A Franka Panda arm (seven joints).
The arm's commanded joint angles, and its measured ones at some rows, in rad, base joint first. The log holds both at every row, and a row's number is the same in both.
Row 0, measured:
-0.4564, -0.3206, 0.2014, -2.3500, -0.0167, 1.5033, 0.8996
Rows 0 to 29, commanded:
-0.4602, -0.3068, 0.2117, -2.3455, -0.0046, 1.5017, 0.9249
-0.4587, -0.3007, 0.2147, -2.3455, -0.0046, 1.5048, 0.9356
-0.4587, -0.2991, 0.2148, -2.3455, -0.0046, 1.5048, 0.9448
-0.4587, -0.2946, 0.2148, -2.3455, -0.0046, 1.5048, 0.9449
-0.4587, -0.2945, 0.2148, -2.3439, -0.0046, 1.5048, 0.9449
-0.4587, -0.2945, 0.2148, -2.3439, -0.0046, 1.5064, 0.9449
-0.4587, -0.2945, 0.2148, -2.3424, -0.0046, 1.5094, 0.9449
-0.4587, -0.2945, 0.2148, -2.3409, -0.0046, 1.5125, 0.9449
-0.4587, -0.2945, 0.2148, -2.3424, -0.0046, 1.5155, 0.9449
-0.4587, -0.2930, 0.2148, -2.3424, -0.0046, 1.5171, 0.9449
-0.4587, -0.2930, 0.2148, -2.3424, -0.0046, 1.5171, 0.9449
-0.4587, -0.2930, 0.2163, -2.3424, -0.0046, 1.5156, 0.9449
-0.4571, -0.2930, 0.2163, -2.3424, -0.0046, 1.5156, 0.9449
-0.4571, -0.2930, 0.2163, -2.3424, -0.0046, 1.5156, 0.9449
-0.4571, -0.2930, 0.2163, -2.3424, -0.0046, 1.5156, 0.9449
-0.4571, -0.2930, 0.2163, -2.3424, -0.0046, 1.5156, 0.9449
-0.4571, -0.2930, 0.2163, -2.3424, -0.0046, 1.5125, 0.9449
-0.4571, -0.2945, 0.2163, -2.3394, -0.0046, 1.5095, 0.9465
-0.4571, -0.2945, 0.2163, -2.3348, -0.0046, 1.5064, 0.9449
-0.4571, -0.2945, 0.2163, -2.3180, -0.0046, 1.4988, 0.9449
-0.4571, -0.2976, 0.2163, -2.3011, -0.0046, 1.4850, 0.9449
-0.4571, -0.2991, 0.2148, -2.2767, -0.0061, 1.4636, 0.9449
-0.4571, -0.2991, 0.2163, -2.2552, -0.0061, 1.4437, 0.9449
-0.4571, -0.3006, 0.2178, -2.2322, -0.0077, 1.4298, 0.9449
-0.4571, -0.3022, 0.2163, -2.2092, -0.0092, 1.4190, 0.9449
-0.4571, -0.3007, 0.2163, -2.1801, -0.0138, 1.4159, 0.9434
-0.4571, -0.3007, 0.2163, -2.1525, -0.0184, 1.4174, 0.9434
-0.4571, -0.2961, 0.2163, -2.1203, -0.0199, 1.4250, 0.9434
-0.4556, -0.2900, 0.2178, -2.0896, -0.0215, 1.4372, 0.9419
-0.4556, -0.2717, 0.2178, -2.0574, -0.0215, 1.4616, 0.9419
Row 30, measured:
-0.4545, -0.3041, 0.2062, -2.1598, -0.0166, 1.4558, 0.9232
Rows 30 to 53, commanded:
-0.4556, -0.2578, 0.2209, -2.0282, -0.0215, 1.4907, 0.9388
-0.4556, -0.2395, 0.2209, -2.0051, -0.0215, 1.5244, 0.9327
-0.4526, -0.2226, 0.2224, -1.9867, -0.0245, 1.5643, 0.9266
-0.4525, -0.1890, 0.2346, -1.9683, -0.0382, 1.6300, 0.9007
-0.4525, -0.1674, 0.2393, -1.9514, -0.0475, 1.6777, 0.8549
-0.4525, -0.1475, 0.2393, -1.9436, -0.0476, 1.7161, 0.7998
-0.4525, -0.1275, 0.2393, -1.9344, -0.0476, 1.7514, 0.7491
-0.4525, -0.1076, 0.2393, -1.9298, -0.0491, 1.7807, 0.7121
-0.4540, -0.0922, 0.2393, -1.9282, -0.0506, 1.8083, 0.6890
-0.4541, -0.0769, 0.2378, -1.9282, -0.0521, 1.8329, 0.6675
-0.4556, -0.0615, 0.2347, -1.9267, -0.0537, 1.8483, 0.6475
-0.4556, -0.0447, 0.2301, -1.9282, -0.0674, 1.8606, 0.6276
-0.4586, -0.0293, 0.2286, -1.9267, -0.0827, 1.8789, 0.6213
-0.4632, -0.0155, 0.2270, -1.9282, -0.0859, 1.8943, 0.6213
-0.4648, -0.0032, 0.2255, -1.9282, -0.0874, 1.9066, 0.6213
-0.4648, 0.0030, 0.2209, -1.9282, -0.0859, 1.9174, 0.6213
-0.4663, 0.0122, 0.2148, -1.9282, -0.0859, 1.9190, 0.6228
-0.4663, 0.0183, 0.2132, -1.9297, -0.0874, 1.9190, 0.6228
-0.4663, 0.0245, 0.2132, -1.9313, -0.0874, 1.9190, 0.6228
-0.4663, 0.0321, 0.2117, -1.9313, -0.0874, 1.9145, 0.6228
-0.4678, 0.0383, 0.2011, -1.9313, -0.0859, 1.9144, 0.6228
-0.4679, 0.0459, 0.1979, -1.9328, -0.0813, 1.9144, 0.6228
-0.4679, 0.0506, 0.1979, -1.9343, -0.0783, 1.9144, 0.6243
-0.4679, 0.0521, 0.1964, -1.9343, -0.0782, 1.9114, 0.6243
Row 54, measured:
-0.4625, 0.0324, 0.1987, -1.9496, -0.0752, 1.9117, 0.6411
